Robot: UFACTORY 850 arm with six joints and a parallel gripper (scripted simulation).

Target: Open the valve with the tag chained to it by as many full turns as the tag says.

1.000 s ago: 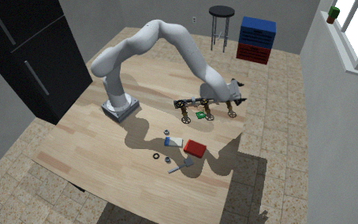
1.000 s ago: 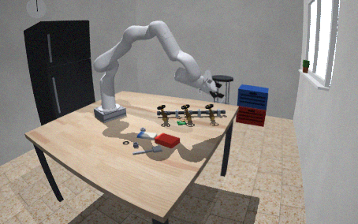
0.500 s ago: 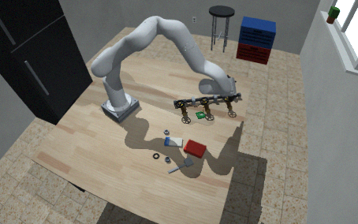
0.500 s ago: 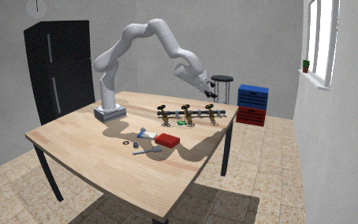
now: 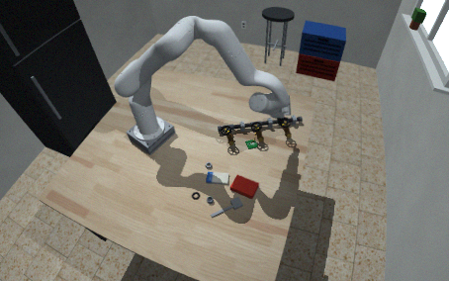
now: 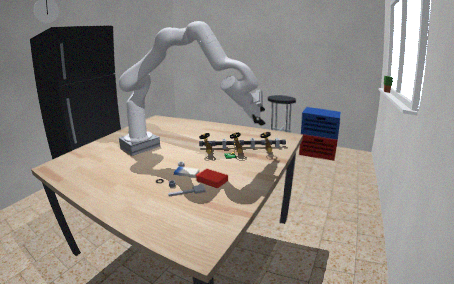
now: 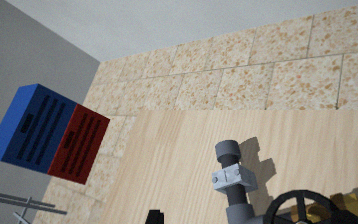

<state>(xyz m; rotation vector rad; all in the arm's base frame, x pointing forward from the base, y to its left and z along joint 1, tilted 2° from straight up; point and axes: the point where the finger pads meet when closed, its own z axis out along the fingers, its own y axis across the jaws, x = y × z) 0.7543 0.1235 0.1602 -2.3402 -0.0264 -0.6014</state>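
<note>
My hand is 210 mm above the green tag, 160 mm past it and 90 mm to the left of it. The rest, counted from my hand: grey scraper 490 mm to the right, 210 mm below, 200 mm behind; red box 370 mm to the right, 200 mm below, 150 mm behind; white block 340 mm to the right, 290 mm behind, 200 mm below.
</note>
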